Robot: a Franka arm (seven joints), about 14 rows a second.
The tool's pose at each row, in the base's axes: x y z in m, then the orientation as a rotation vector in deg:
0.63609 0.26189 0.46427 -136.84 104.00 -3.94
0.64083 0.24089 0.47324 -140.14 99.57 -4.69
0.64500 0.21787 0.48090 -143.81 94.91 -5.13
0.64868 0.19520 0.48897 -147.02 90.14 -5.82
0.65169 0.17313 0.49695 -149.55 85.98 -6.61
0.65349 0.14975 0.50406 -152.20 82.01 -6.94
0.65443 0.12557 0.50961 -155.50 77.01 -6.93
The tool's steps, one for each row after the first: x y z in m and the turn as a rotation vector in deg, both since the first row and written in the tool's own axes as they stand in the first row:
0.02104 -0.00028 -0.01007 0.17 0.17 -3.70
0.04392 0.00070 -0.01908 -0.06 0.36 -7.65
0.06632 0.00199 -0.02852 0.01 0.55 -11.48
0.08797 0.00378 -0.03791 0.21 0.78 -14.74
0.11059 0.00720 -0.04669 -0.03 0.96 -17.91
0.13382 0.01185 -0.05411 -0.60 1.04 -21.85

